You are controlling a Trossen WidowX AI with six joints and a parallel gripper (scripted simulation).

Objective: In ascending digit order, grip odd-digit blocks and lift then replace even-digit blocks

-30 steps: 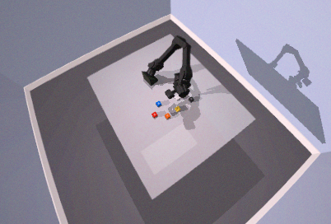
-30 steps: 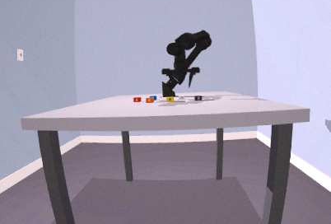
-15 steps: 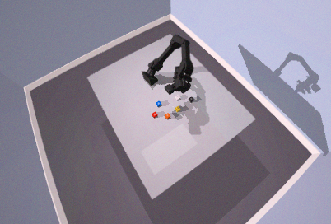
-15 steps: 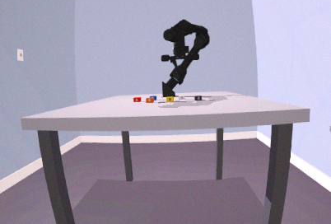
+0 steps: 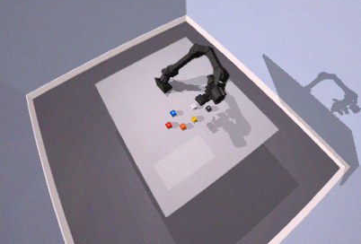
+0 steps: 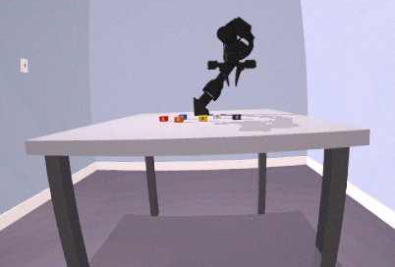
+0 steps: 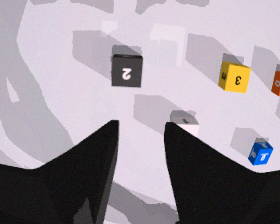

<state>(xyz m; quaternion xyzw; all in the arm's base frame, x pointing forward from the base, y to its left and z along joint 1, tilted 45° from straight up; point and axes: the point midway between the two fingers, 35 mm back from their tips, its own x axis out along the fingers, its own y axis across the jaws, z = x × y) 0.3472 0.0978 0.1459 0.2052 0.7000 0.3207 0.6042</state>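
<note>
Right now the black block is 10 mm to the left of my gripper tip and 120 mm below it. Also, from my gripper tip: white block 60 mm behind, 70 mm to the right, 120 mm below; yellow block 20 mm ahead, 120 mm to the right, 120 mm below; orange block 30 mm ahead, 210 mm to the right, 120 mm below.
</note>
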